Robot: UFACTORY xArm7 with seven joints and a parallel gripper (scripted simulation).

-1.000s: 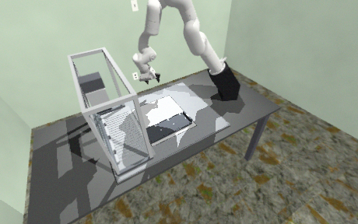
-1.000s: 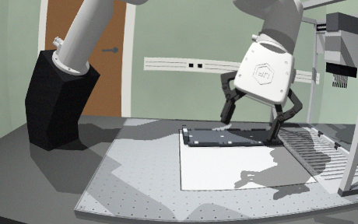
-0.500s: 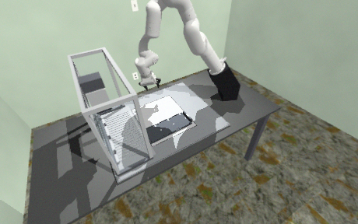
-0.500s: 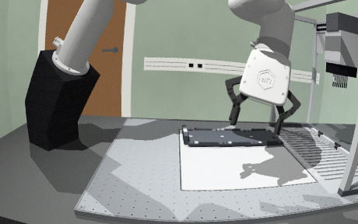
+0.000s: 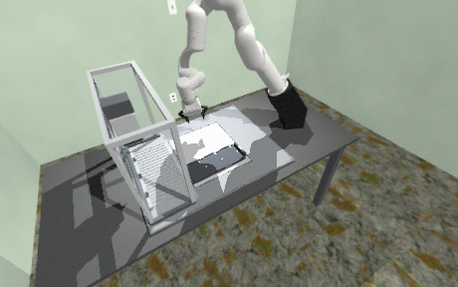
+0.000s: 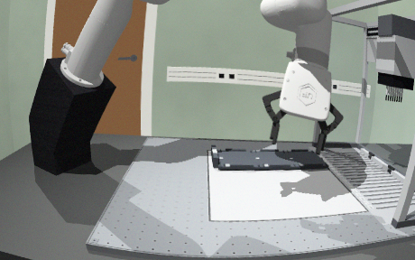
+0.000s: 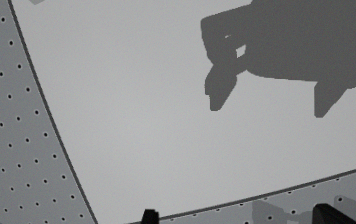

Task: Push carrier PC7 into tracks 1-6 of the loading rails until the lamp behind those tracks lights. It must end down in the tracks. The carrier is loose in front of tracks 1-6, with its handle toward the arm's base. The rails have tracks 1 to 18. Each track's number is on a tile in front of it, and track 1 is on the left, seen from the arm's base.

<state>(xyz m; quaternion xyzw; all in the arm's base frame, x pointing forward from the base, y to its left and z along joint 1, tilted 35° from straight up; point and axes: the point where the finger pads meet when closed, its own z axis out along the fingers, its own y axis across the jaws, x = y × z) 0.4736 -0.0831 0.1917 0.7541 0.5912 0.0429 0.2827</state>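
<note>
Now: the carrier PC7 270 mm to the left of my hand and 120 mm below it. Round my hand: pipetting head (350 mm ahead, 220 mm above, 170 mm to the left); frame post (230 mm ahead, 120 mm to the right, 120 mm above).
</note>
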